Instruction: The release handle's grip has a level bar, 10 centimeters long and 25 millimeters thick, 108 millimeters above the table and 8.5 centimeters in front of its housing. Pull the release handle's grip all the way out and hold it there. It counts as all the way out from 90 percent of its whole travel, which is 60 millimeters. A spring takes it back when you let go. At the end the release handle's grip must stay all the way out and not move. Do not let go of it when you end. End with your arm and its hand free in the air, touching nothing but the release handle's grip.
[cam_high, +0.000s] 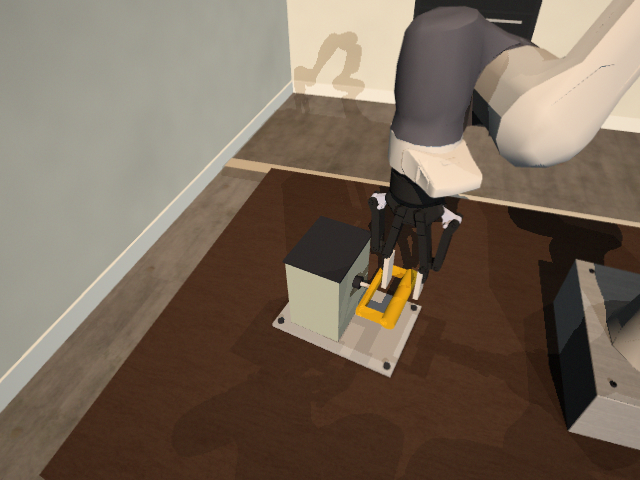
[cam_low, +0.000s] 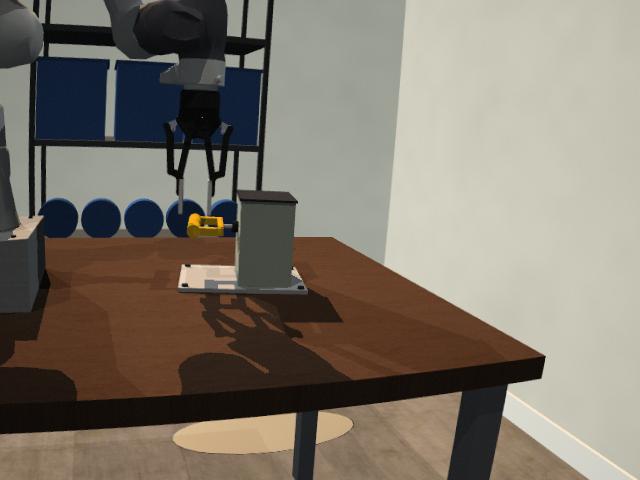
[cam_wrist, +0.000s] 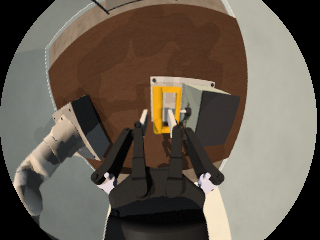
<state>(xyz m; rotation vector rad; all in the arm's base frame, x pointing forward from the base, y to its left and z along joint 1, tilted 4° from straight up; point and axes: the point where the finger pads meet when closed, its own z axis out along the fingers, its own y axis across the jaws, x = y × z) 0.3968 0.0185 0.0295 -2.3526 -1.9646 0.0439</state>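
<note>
The baseplate is 9 cm ahead of my hand, 2 cm to the right of it and 16 cm below it.
</note>
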